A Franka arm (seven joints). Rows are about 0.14 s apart.
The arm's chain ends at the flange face. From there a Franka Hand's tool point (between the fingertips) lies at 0.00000 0.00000 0.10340 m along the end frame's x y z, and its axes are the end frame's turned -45 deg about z.
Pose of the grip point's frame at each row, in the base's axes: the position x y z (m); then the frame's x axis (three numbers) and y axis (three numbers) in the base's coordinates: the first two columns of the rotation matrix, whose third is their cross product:
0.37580, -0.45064, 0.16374, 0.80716, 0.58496, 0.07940, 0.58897, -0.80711, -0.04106
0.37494, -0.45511, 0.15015, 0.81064, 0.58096, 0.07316, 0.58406, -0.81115, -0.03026
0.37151, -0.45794, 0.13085, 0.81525, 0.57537, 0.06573, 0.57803, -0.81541, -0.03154
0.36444, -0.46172, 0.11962, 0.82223, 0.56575, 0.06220, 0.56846, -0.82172, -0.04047
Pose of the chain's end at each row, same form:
0.37166, -0.45890, 0.26673, 0.98721, -0.15708, 0.02711, -0.15428, -0.98434, -0.08518
0.37062, -0.46206, 0.25323, 0.98620, -0.16277, 0.03033, -0.16022, -0.98437, -0.07313
0.36784, -0.46453, 0.23398, 0.98520, -0.16973, 0.02418, -0.16774, -0.98343, -0.06878
0.36152, -0.46882, 0.22274, 0.98337, -0.18100, 0.01537, -0.17944, -0.98109, -0.07260

